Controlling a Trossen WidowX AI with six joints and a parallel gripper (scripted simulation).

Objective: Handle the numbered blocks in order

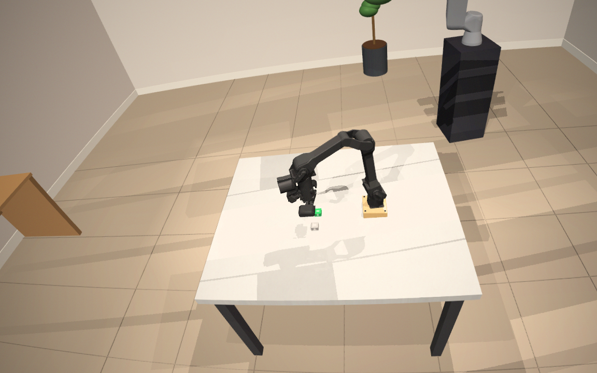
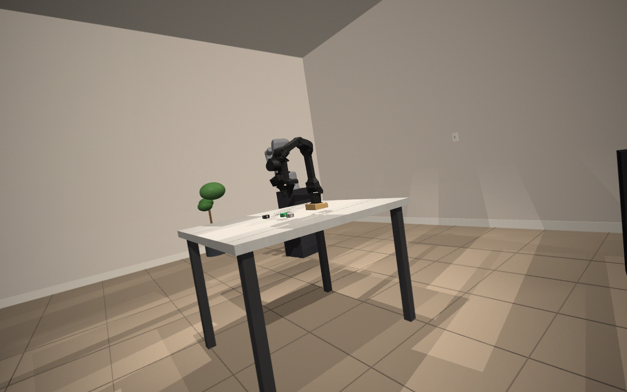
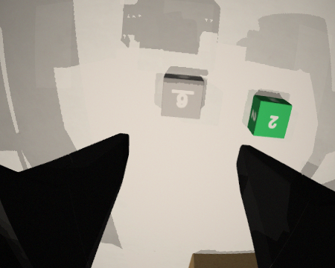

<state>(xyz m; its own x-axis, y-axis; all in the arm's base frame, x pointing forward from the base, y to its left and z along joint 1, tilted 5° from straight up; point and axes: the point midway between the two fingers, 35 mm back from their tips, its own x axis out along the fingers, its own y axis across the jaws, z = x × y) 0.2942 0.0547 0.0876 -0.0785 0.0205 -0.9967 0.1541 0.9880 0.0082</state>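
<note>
The black block is 190 mm to the right of my gripper tip, 100 mm below it and 20 mm ahead of it. From my gripper tip the other things lie so: green block (100 mm below, 80 mm to the right, 20 mm behind); then grey block (100 mm below).
</note>
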